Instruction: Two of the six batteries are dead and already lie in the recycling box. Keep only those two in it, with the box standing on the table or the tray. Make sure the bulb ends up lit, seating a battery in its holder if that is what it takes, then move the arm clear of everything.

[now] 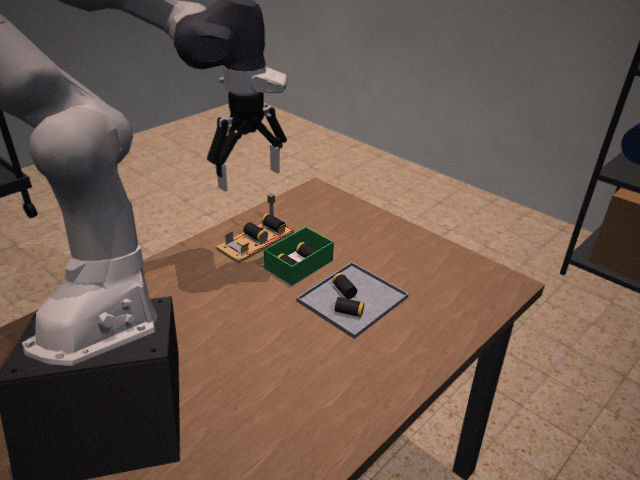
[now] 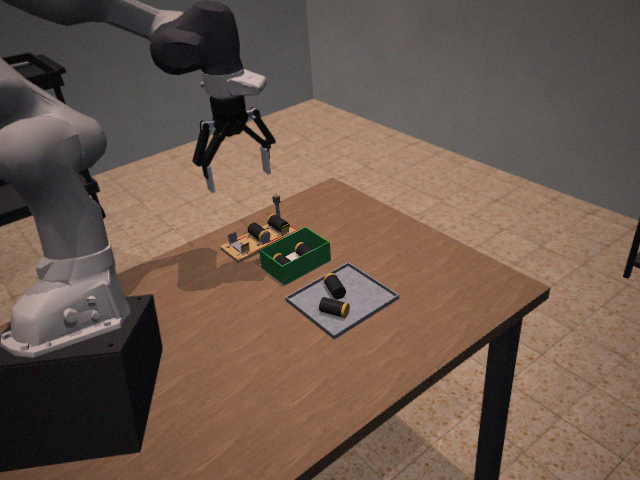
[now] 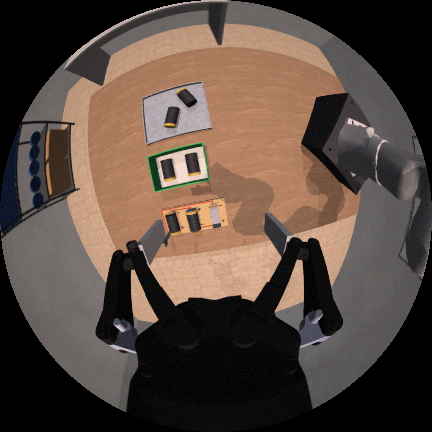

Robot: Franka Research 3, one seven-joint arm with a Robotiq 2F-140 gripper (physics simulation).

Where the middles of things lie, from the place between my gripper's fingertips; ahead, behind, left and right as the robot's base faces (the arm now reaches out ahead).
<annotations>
Now: the green box [image 2: 299, 266] 60 mm ahead of my hand, 100 mm to the right of it and 210 mm below it. Round my hand: grey tray [image 2: 367, 296] 20 mm ahead, 280 mm to the right, 230 mm below.
</annotations>
